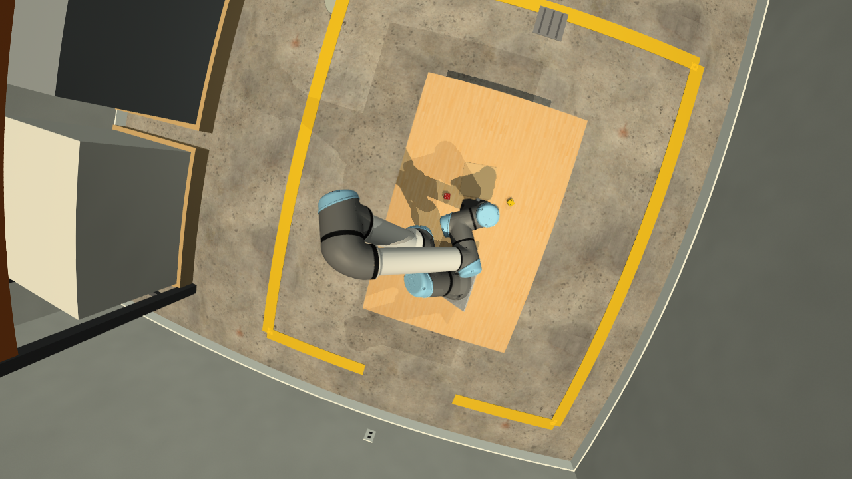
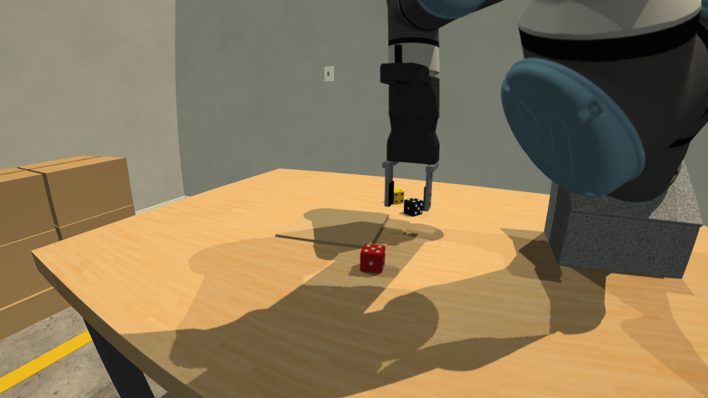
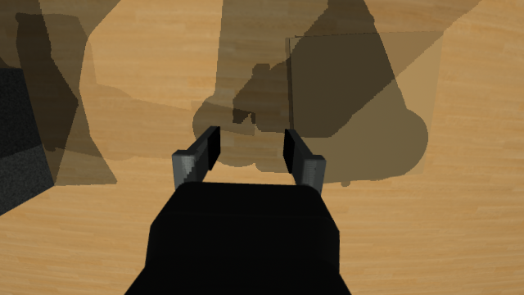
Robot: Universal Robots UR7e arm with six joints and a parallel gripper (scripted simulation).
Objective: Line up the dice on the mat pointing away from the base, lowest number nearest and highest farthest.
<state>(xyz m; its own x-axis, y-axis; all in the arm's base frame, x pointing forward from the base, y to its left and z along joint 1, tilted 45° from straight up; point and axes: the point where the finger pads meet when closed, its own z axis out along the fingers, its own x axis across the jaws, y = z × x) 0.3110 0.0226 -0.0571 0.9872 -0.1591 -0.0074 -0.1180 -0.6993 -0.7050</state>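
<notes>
My gripper is now 130 mm to the right of the red die, 40 mm above it and 20 mm short of it. The rest, counted from my hand: tan mat (110 mm ahead, 50 mm below, 10 mm to the left); then black die (80 mm to the right, 40 mm below); then yellow die (140 mm to the right, 40 mm below, 40 mm ahead).
</notes>
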